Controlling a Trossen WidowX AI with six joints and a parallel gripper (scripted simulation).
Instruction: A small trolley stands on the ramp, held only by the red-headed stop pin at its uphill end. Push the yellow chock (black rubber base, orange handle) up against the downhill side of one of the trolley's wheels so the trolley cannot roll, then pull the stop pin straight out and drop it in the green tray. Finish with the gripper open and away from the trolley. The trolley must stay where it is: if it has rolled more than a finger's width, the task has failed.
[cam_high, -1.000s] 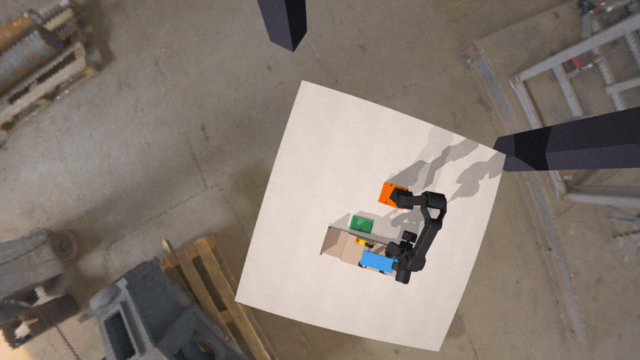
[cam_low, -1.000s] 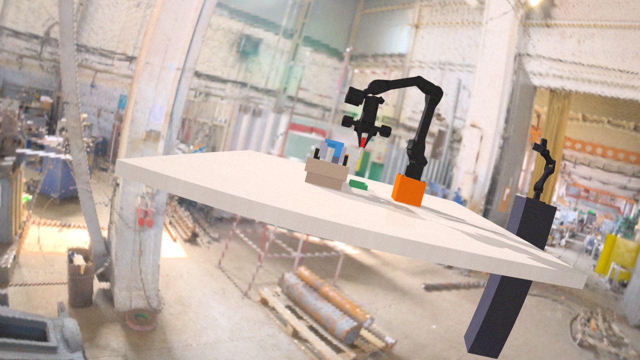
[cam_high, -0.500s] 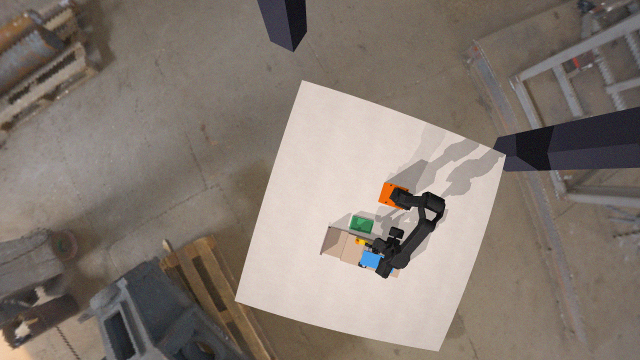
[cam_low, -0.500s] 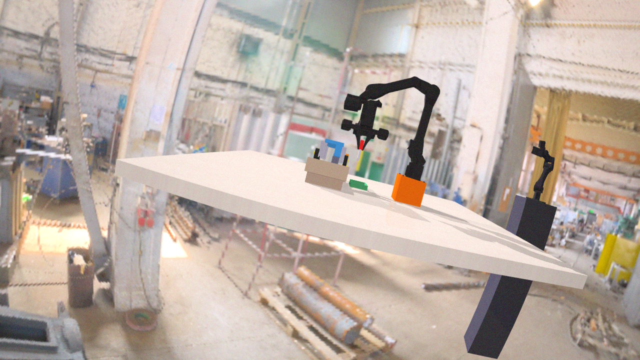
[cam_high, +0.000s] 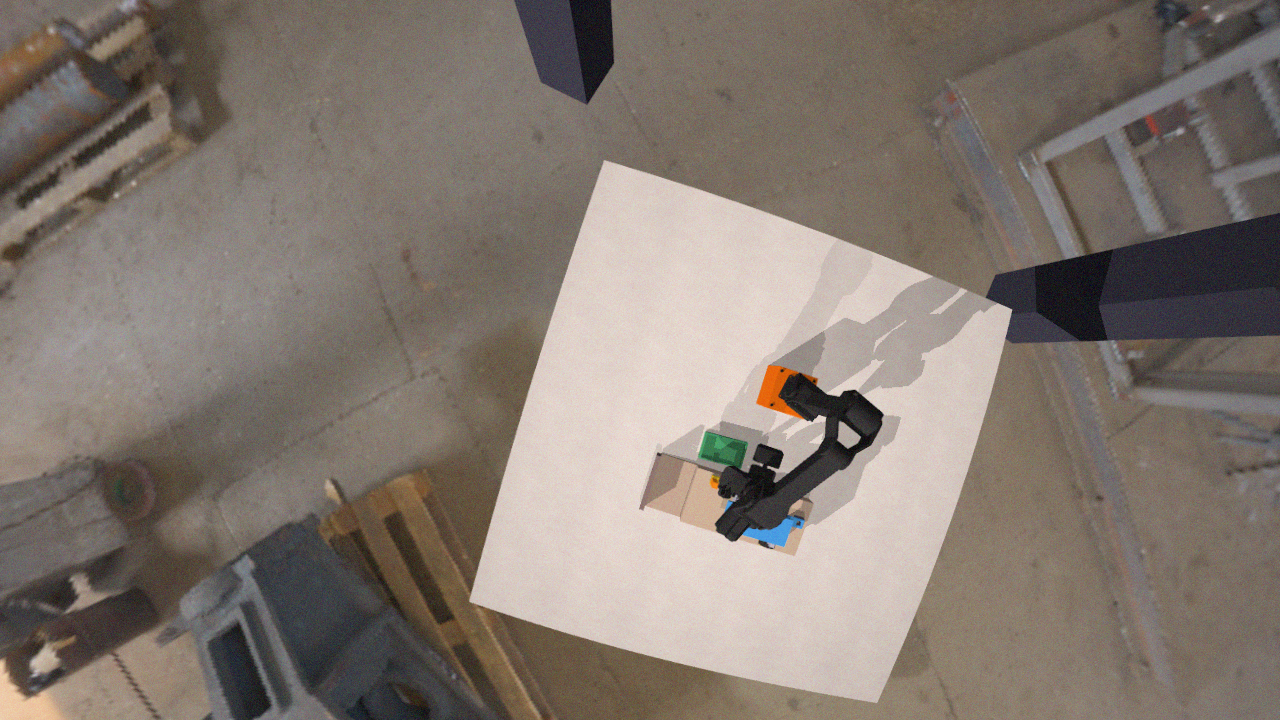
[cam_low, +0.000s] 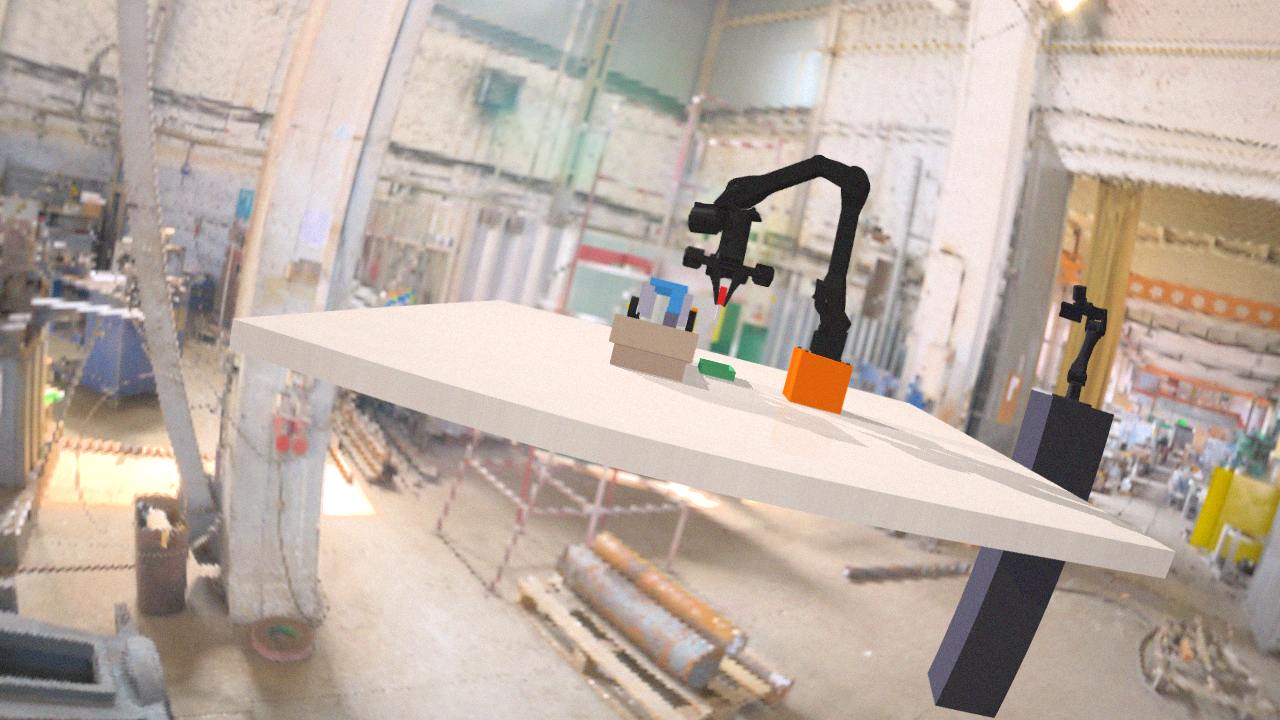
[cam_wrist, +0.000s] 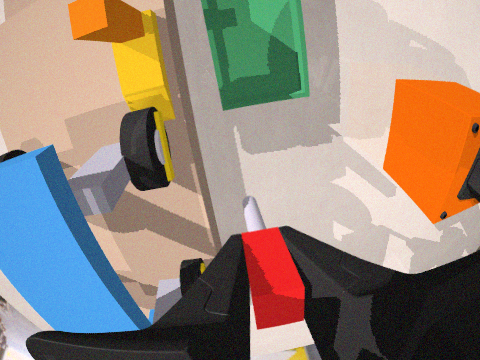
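Right now my gripper tip is 1 cm past the green tray, 8 cm to the left of it and 15 cm above it. From my gripper tip the other things lie so: red-headed stop pin right at my gripper tip; yellow chock 6 cm ahead, 6 cm to the right, 6 cm below; blue trolley 10 cm ahead, 6 cm to the left, 3 cm below.
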